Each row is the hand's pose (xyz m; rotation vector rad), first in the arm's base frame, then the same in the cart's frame.
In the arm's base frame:
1: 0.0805 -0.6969 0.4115 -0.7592 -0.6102 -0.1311
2: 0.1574 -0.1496 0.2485 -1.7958 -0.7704 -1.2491
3: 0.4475 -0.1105 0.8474 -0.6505 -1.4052 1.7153
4: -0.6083 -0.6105 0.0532 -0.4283 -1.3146 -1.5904
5: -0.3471 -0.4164 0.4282 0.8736 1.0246 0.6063
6: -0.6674 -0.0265 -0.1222 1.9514 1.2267 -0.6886
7: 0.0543 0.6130 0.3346 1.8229 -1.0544 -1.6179
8: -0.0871 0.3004 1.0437 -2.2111 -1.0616 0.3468
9: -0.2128 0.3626 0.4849 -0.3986 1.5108 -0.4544
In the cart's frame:
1: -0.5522 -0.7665 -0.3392 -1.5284 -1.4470 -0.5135
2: -0.1318 -0.4782 -0.6078 1.6405 1.4916 1.9023
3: -0.2970 -0.0099 -0.1631 -2.1074 -1.0601 1.7845
4: -0.7163 -1.0168 -1.0608 -0.3442 -2.6594 -1.4873
5: -0.6858 -0.5941 -0.8021 0.0161 0.2501 0.2803
6: -0.3539 -0.7236 -1.4583 1.4704 0.1199 -0.2542
7: 0.1340 0.1193 -1.0225 1.8622 -1.9866 -0.2839
8: -0.5403 0.3697 -0.7015 2.5894 0.9063 0.3991
9: -0.2474 0.0175 -1.0508 -0.4841 0.4760 -1.2308

